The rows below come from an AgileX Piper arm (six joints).
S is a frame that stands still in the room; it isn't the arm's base.
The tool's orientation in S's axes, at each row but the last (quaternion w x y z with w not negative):
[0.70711 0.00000 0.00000 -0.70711]
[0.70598 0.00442 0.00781 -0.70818]
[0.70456 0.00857 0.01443 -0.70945]
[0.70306 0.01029 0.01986 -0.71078]
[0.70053 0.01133 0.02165 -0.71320]
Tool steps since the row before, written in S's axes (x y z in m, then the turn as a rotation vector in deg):
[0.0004 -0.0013 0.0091 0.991 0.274 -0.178]
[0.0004 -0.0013 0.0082 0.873 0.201 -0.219]
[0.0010 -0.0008 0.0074 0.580 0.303 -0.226]
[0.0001 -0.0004 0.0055 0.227 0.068 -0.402]
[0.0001 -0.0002 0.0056 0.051 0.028 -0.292]
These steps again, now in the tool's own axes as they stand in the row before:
[0.0013 0.0004 0.0091 -0.274 0.991 -0.178]
[0.0012 0.0004 0.0082 -0.200 0.873 -0.218]
[0.0006 0.0009 0.0074 -0.300 0.580 -0.231]
[0.0002 0.0000 0.0055 -0.053 0.232 -0.401]
[-0.0001 0.0000 0.0056 -0.015 0.055 -0.292]

